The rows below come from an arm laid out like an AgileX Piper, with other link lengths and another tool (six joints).
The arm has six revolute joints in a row. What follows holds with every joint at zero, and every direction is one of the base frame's. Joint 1 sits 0.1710 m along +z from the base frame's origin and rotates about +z. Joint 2 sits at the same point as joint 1 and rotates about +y. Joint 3 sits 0.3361 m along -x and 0.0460 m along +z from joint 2 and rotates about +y. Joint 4 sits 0.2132 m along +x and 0.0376 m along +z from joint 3 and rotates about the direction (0.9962, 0, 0.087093). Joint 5 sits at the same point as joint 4 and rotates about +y. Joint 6 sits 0.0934 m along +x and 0.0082 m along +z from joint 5 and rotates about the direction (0.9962, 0, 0.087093). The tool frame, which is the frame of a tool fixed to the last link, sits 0.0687 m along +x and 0.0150 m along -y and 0.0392 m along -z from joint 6; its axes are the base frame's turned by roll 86.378, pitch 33.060 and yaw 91.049 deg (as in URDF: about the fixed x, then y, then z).
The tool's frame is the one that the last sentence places.
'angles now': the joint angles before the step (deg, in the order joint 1, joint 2, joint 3, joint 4, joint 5, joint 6). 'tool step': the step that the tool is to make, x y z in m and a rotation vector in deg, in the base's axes. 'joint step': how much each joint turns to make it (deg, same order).
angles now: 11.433 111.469 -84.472 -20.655 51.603 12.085
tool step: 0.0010 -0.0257 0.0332 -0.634 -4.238 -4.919
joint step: -3.291 -2.827 -3.537 -1.502 2.859 1.254
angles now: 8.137 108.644 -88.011 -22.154 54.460 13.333
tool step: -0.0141 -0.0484 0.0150 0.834 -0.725 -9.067
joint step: -7.532 -2.186 -0.528 0.795 2.271 0.593
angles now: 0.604 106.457 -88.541 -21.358 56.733 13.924
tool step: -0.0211 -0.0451 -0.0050 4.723 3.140 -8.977
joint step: -9.276 0.030 -0.013 5.745 2.859 -2.722
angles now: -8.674 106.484 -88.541 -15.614 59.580 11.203
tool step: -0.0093 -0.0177 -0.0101 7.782 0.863 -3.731
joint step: -6.440 0.814 -0.012 9.261 0.790 -5.284
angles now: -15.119 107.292 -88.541 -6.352 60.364 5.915
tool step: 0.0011 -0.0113 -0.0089 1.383 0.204 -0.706
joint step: -2.252 1.317 0.009 1.851 -0.911 -2.005
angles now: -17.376 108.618 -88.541 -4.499 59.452 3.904
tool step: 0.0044 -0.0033 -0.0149 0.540 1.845 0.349
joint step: -0.261 2.336 0.000 0.113 -0.457 -0.629
